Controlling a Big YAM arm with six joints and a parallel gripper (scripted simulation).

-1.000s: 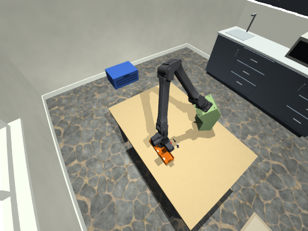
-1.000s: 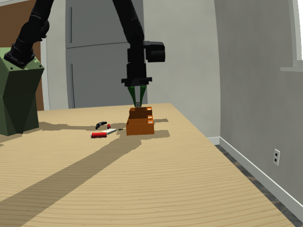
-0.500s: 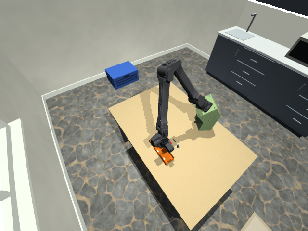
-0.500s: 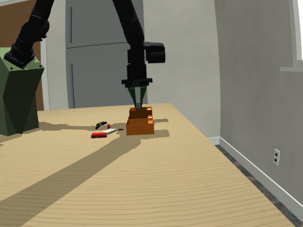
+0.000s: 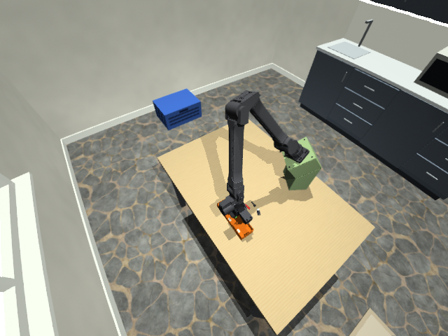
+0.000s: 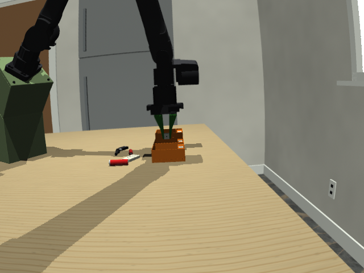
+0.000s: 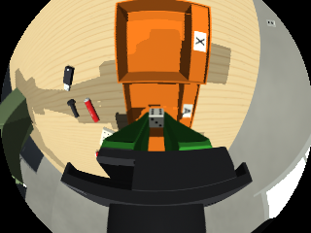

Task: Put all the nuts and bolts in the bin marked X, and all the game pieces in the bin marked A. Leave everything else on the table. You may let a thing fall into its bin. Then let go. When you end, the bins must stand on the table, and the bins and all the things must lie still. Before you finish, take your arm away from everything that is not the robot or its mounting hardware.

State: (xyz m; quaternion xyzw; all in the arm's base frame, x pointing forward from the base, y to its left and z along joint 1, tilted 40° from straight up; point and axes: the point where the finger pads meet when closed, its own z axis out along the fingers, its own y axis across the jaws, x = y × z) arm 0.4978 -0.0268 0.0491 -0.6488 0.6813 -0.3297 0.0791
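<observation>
The orange three-compartment bin tray lies 2 cm below my hand and 1 cm ahead of it. From my hand the other things lie so: white domino: 11 cm behind, 6 cm to the right, 4 cm below; then dark bolt: 15 cm behind, 4 cm below, 3 cm to the left; then white die: right at my hand.
</observation>
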